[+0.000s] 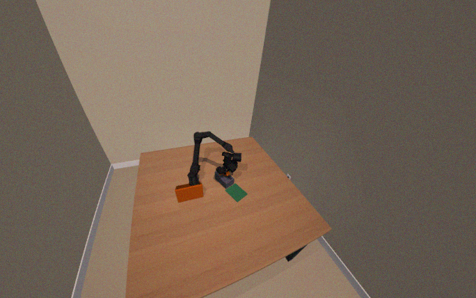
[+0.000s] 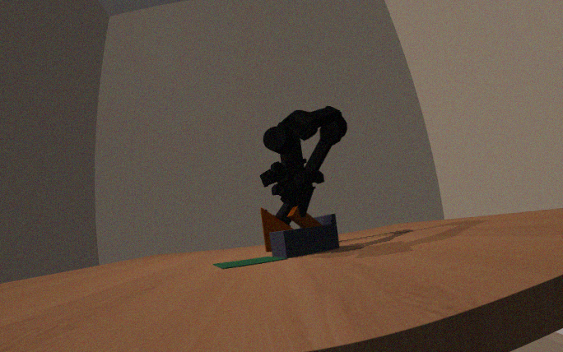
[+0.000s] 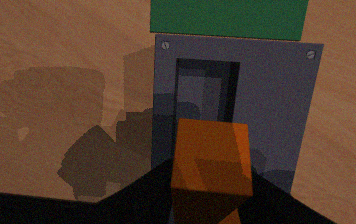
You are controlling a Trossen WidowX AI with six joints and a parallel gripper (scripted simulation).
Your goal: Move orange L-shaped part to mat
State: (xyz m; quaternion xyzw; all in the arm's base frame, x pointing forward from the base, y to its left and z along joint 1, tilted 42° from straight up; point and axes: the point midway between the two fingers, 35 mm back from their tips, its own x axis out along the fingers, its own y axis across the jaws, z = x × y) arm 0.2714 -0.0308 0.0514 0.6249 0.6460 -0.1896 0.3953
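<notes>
Right now the green mat is 14 cm to the right of my gripper tip, 11 cm below it and 3 cm ahead of it. The rest, counted from my gripper tip: orange L-shaped part (3 cm to the left, 3 cm below, 2 cm behind).
</notes>
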